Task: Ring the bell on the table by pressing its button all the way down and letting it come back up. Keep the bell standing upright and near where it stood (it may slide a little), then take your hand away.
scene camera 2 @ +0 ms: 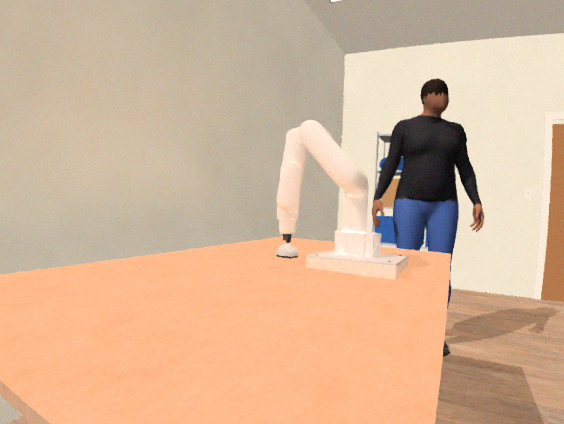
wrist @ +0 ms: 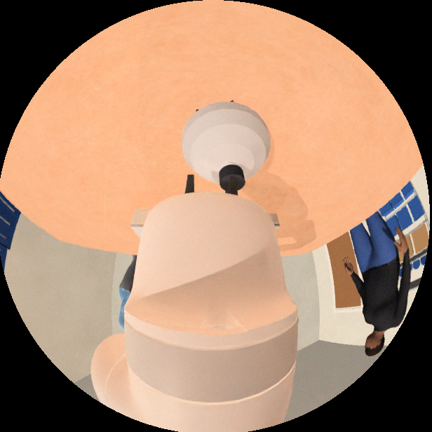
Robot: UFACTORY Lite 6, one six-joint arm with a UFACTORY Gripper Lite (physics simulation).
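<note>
The bell stands upright on the table, a pale dome with a dark base. In the wrist view its black round button is on top, at the dome's lower edge in the picture. My gripper points down right above the bell, its two dark fingers apart with nothing held between them. In the wrist view the right finger lines up with the button and meets its outline; the left finger is off to the side. Whether the finger touches the button, and how far it is pressed, cannot be told.
The arm's base plate is on the table, right of the bell in the scene view. A person in a black top stands behind the table, near a shelf with blue bins. Part of another person in blue shows in the wrist view.
</note>
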